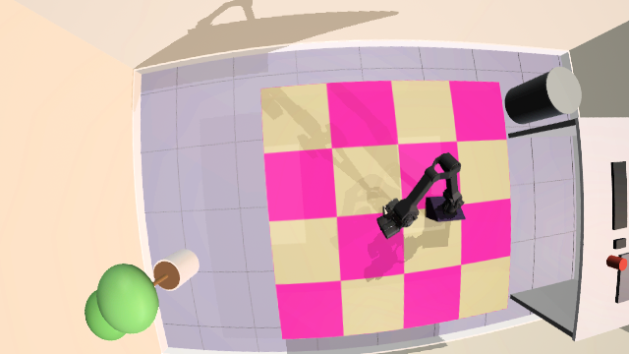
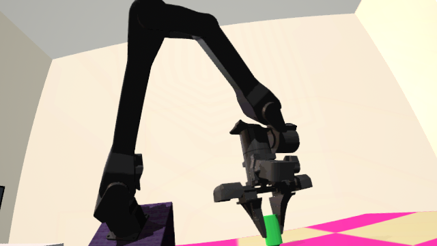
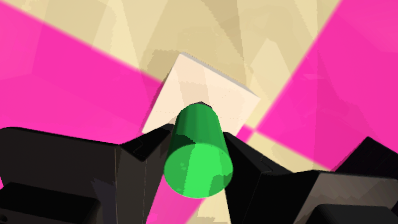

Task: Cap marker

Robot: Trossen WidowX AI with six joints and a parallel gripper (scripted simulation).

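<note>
Right now my gripper tip is 10 mm below the green cap. From my gripper tip the other things lie so: pale holder block: 50 mm below.
</note>
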